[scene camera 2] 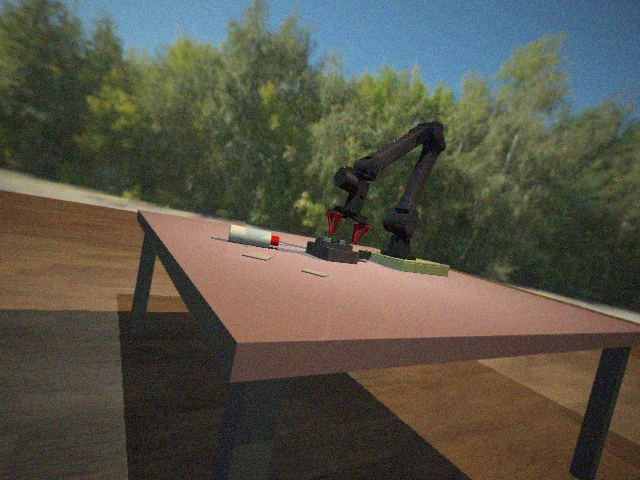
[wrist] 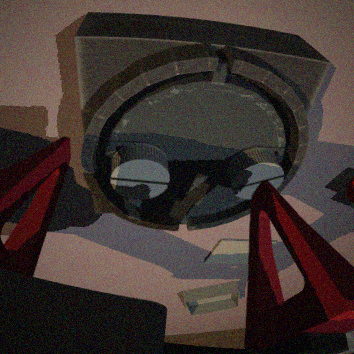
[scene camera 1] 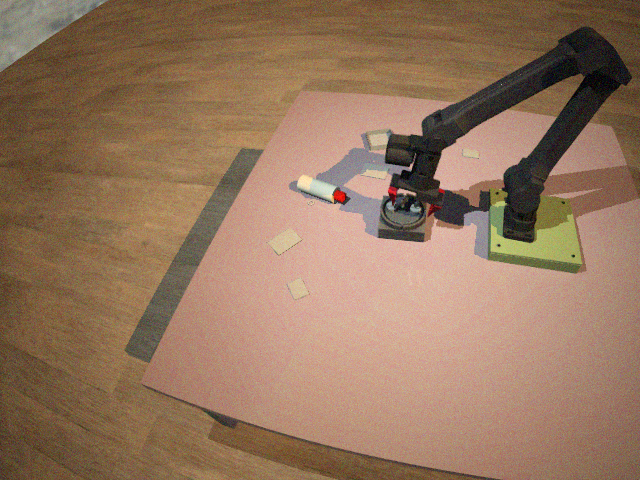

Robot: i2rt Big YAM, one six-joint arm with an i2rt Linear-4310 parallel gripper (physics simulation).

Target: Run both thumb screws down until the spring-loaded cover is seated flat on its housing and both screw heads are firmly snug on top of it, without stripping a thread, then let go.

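Where they show: gripper, fingertip midpoint: (scene camera 2: 341, 240) (wrist: 166, 167) (scene camera 1: 410, 210); arm's base at its link origin: (scene camera 2: 397, 257) (scene camera 1: 518, 224).
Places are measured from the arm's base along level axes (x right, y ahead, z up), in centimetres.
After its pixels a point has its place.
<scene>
The dark square housing (scene camera 1: 401, 235) {x -10.6, y 31.3, z -1.5 cm} (scene camera 2: 338, 254) {x -10.9, y 33.8, z -1.0 cm} (wrist: 200, 27) {x -10.6, y 31.1, z -1.8 cm} stands on the table, with the round grey cover (wrist: 200, 110) {x -7.8, y 31.3, z 1.8 cm} inside its ring. Two thumb screws with slotted pale heads stand on the cover: the left screw (wrist: 140, 178) {x -4.2, y 29.0, z 3.1 cm} (scene camera 1: 415, 209) {x -4.6, y 28.9, z 3.1 cm} and the right screw (wrist: 262, 181) (scene camera 1: 391, 206) {x -5.2, y 35.4, z 3.2 cm}, as the wrist view shows them. Knurled sides show on both. Whether the cover is flat or the heads touch it cannot be told. My gripper (scene camera 1: 412, 206) {x -5.2, y 30.1, z 3.2 cm} (scene camera 2: 342, 239) {x -5.2, y 30.1, z 3.2 cm} (wrist: 166, 167) {x -5.2, y 30.1, z 3.2 cm} is open and empty above the housing; its right finger overlaps the right screw's lower edge in the wrist view.
A pale cylinder with a red end (scene camera 1: 317, 189) {x -1.1, y 58.4, z 0.6 cm} (scene camera 2: 250, 236) {x -1.5, y 59.6, z -0.7 cm} lies left of the housing. Flat tan pieces (scene camera 1: 284, 241) {x -19.1, y 62.1, z -3.1 cm} (scene camera 1: 298, 288) {x -32.4, y 52.7, z -3.2 cm} lie in front of it. A small shallow tray (scene camera 1: 369, 143) {x 28.7, y 50.5, z -3.4 cm} is behind the housing. The arm's yellow-green base plate (scene camera 1: 537, 256) {x -10.2, y -5.4, z 0.6 cm} (scene camera 2: 434, 267) {x -10.5, y -9.2, z -0.6 cm} is at the right.
</scene>
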